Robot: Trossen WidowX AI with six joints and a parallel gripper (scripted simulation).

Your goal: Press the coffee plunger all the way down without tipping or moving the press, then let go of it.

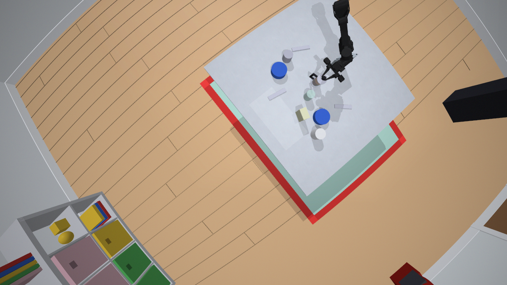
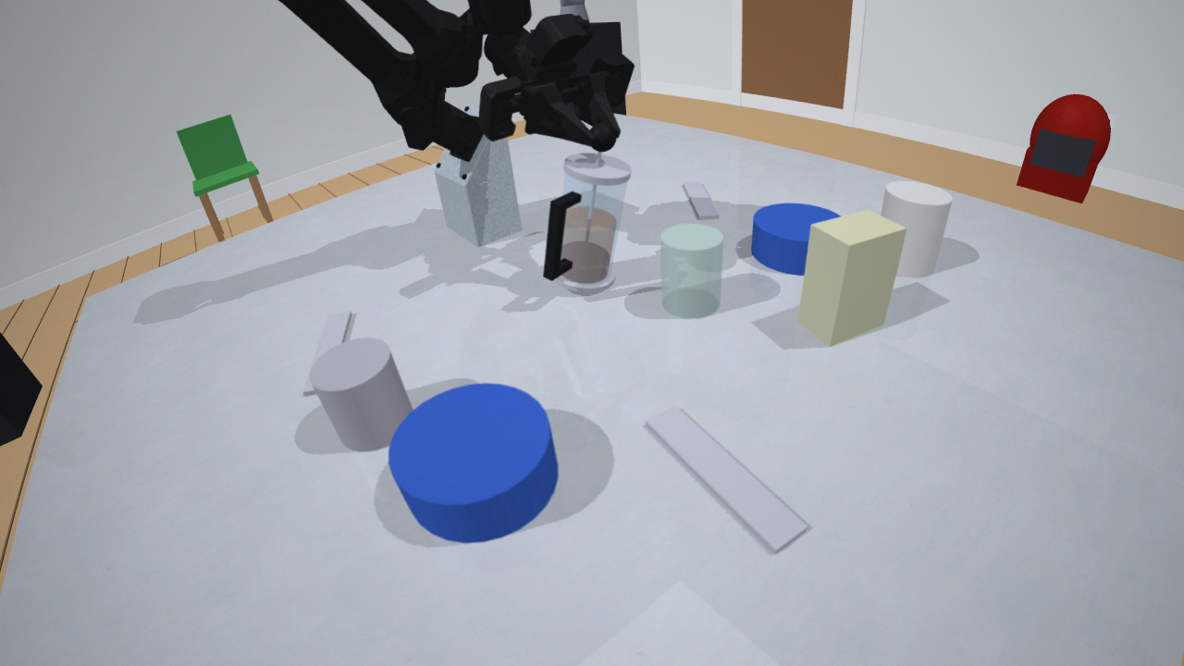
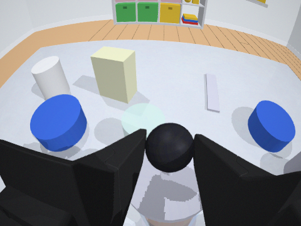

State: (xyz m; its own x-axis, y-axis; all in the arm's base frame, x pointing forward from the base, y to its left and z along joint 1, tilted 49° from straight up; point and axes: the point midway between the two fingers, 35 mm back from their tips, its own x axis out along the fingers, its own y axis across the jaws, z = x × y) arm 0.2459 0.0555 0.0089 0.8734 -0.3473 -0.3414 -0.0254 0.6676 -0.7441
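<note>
Right now my gripper tip is 80 mm above the coffee press, 30 mm to the left of it and 20 mm past it. Round my gripper tip: cream block: 230 mm ahead, 120 mm to the left, 120 mm below; grey cylinder: 310 mm to the right, 140 mm below, 30 mm ahead; pale green cylinder: 130 mm below, 90 mm ahead, 30 mm to the left.
</note>
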